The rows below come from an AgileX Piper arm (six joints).
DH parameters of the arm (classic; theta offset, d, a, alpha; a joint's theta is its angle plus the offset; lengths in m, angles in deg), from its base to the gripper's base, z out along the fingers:
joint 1: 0 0.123 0 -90
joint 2: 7.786 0 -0.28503 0
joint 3: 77.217 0 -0.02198 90
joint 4: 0 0.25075 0 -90
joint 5: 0 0 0 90
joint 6: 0 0.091 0 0
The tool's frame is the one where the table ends.
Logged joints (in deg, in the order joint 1, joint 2, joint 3, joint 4, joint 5, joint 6), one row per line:
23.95, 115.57, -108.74, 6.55, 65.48, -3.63
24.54, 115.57, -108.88, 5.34, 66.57, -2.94
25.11, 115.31, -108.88, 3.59, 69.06, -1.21
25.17, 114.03, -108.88, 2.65, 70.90, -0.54
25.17, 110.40, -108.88, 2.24, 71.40, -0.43
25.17, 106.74, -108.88, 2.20, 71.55, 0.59
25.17, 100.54, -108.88, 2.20, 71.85, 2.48
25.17, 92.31, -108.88, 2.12, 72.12, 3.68
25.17, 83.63, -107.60, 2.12, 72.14, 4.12
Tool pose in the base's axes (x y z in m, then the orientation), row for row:
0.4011, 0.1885, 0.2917, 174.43, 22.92, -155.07
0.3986, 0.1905, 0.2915, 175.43, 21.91, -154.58
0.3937, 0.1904, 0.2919, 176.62, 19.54, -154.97
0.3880, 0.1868, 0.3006, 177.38, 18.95, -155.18
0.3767, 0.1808, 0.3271, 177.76, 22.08, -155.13
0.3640, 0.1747, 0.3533, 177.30, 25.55, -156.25
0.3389, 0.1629, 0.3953, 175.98, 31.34, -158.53
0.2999, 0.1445, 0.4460, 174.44, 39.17, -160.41
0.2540, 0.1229, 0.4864, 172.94, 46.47, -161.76
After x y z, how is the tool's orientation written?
As angles about the fixed x, y, z axes (roll, pitch, yaw), in degrees.
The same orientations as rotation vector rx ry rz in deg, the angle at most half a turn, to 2 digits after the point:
-35.67, 154.12, 14.44
-36.21, 154.95, 12.97
-35.76, 157.30, 10.67
-35.37, 157.88, 9.42
-34.75, 154.78, 9.69
-32.75, 151.70, 10.82
-29.28, 146.53, 12.96
-26.49, 139.08, 15.34
-24.78, 131.94, 17.31

